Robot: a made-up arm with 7 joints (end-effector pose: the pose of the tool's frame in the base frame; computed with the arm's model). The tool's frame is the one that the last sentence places. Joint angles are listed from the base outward.
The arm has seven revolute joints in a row. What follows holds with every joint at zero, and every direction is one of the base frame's. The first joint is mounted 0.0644 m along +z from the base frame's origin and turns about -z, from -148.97 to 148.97 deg. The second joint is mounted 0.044 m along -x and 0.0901 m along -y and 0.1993 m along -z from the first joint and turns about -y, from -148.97 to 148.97 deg. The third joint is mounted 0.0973 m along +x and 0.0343 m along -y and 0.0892 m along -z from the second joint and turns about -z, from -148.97 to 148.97 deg. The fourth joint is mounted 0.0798 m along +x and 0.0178 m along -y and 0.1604 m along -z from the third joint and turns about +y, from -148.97 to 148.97 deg. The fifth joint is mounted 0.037 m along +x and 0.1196 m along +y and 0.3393 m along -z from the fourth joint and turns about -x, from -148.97 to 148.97 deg. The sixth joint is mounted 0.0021 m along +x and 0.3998 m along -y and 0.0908 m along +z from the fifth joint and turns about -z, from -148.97 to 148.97 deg. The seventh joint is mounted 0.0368 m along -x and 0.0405 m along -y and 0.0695 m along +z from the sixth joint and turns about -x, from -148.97 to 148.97 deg. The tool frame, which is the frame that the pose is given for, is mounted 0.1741 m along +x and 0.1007 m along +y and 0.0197 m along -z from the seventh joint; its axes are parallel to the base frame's.
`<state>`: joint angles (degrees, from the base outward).
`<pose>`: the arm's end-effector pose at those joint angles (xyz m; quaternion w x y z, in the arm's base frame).
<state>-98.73 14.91 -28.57 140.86 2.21 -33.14 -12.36</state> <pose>0.3101 0.1247 -0.3062 0.1873 -0.6605 0.6318 0.3597</pose>
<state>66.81 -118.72 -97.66 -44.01 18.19 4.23 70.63</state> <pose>0.0377 0.4695 -0.3267 0.9393 0.2572 0.1170 -0.1945</pose>
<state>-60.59 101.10 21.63 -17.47 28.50 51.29 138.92</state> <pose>0.5052 -0.1127 -0.0472 0.7977 -0.2812 0.1265 -0.5183</pose>
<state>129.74 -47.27 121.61 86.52 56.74 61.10 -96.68</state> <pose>-0.1289 0.5107 -0.3050 0.7909 0.0152 -0.1757 0.5859</pose>
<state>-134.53 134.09 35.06 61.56 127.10 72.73 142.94</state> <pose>-0.0108 -0.3592 0.3442 0.6351 -0.6024 -0.0508 -0.4807</pose>
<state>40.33 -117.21 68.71 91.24 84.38 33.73 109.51</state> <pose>-0.6159 0.0550 -0.2529 0.0164 0.1459 0.3524 0.9243</pose>
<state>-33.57 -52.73 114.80 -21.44 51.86 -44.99 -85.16</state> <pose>0.1248 -0.3312 -0.3125 0.8232 -0.1101 0.1826 -0.5262</pose>
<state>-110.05 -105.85 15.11 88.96 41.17 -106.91 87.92</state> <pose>0.2688 -0.2723 -0.0880 0.1238 -0.1199 -0.8281 -0.5334</pose>
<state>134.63 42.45 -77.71 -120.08 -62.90 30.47 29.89</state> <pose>0.2329 -0.3467 0.3160 0.7524 -0.2761 -0.5952 0.0580</pose>
